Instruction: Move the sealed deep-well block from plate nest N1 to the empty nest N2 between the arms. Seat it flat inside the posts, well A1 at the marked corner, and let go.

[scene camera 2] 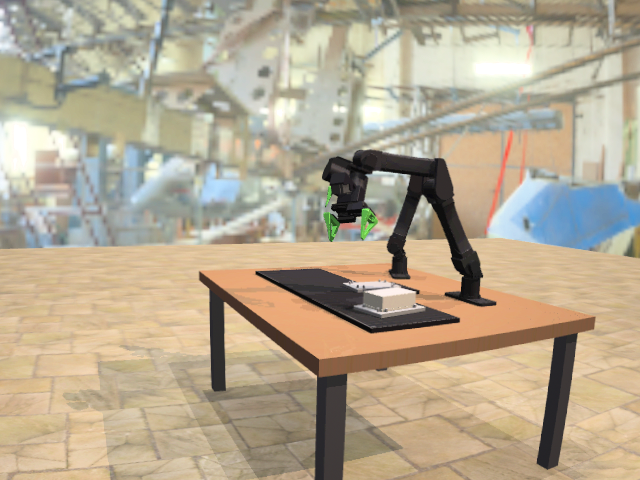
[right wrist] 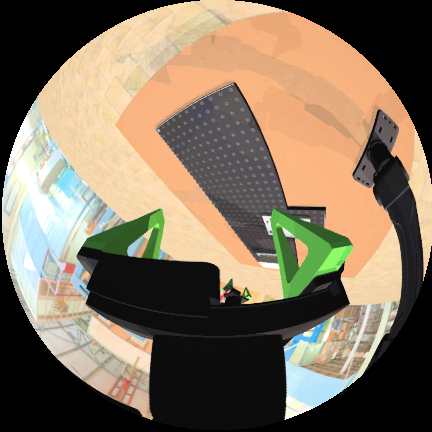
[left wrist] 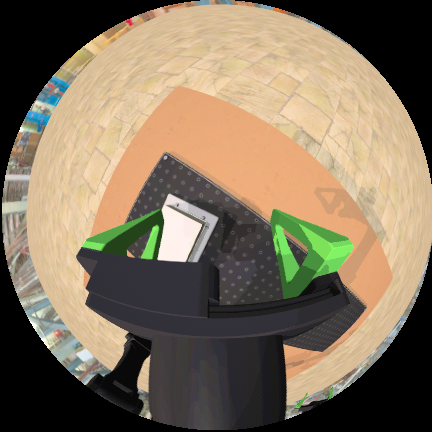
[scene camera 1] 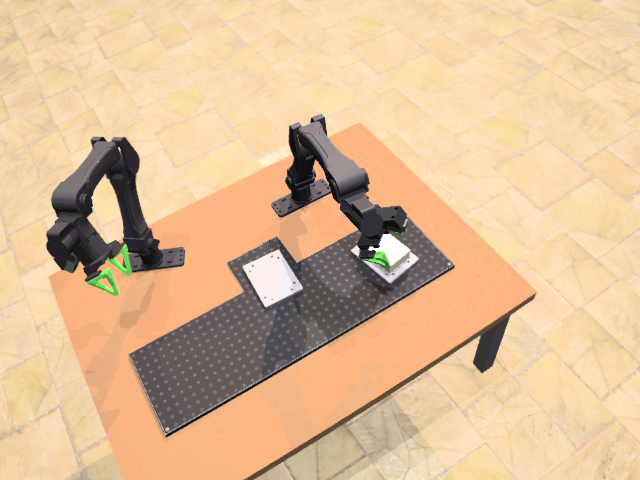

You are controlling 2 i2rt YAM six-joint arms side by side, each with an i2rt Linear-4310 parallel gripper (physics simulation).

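Frame: origin at the left arm's base, x right, y ahead, z up, level; metres.
Where they show: left gripper, fingertip midpoint: (scene camera 2: 346,240) (right wrist: 238,282) (left wrist: 216,214) (scene camera 1: 394,251); right gripper, fingertip midpoint: (right wrist: 217,214) (scene camera 1: 123,284); left arm's base, origin of the base link: (scene camera 2: 469,300) (scene camera 1: 302,198); right arm's base, origin of the base link: (scene camera 2: 399,275) (right wrist: 376,150) (scene camera 1: 153,261).
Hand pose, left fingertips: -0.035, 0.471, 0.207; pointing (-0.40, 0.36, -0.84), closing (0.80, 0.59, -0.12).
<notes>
Each offset is from my left fingertips to the top centre of the thing, as dx, dy, dz. Level surfaces: height alone.
The off-white sealed block {-0.049, -0.118, -0.140} (scene camera 1: 397,251) (scene camera 2: 388,298) (left wrist: 181,230) sits on nest N1 {-0.049, -0.118, -0.172} (scene camera 1: 391,279) (scene camera 2: 361,308) (left wrist: 210,212), a light grey plate at the right of scene camera 1. The empty nest N2 {+0.267, -0.232, -0.172} (scene camera 1: 272,279) (scene camera 2: 368,285) (right wrist: 267,225) is a pale plate with small posts. My left gripper (scene camera 1: 391,249) (scene camera 2: 347,239) (left wrist: 216,214) is open, pointing down well above the board; in its wrist view the block lies toward the picture-left finger, which partly covers it. The A1 marking cannot be made out. My right gripper (scene camera 1: 123,284) (right wrist: 217,214) is open and empty, raised at picture left.
Both nests stand on a black perforated board {dz -0.194} (scene camera 1: 206,351) (scene camera 2: 305,284) (left wrist: 245,272) (right wrist: 215,150) on an orange-brown table {dz -0.207} (scene camera 1: 439,315) (scene camera 2: 289,320). The left arm's base (scene camera 1: 301,198) and the right arm's base (scene camera 1: 168,257) stand along the table's far side in scene camera 1.
</notes>
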